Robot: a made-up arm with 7 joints.
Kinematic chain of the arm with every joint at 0, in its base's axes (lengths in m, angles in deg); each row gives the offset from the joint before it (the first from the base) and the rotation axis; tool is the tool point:
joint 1: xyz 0 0 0 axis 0 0.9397 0.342
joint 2: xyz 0 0 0 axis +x
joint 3: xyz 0 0 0 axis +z
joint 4: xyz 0.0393 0 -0.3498 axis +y
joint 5: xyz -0.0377 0 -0.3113 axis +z
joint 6: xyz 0 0 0 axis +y
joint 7: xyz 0 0 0 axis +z
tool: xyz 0 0 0
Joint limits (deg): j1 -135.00..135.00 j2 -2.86..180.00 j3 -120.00..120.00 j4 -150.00..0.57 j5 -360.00..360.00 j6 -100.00..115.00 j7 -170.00..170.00
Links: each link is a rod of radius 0.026 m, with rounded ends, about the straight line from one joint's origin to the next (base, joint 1, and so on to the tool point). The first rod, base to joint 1, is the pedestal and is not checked.
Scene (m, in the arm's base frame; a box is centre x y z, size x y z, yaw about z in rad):
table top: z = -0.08
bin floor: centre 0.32 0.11 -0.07 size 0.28 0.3 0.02 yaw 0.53
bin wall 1: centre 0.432 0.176 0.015 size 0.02 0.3 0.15 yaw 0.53
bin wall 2: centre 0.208 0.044 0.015 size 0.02 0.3 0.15 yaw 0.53
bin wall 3: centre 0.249 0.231 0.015 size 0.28 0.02 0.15 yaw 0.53
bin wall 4: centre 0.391 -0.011 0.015 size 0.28 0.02 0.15 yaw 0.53
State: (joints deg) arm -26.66 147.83 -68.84 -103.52 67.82 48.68 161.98
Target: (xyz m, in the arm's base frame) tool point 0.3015 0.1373 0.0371
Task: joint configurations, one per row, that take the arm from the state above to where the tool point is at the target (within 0.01 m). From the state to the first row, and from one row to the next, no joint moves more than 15 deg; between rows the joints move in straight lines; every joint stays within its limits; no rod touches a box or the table.
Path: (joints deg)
1: -19.98 152.43 -55.88 -108.97 67.82 48.68 161.98
2: -13.30 157.03 -42.91 -114.41 67.82 48.68 161.98
3: -6.62 161.63 -29.95 -119.86 67.82 48.68 161.98
4: 0.06 166.22 -16.99 -125.31 67.82 48.68 161.98
5: 10.40 163.96 -13.65 -129.42 67.82 48.68 161.98
6: 20.73 161.71 -10.31 -133.53 67.82 48.68 161.98

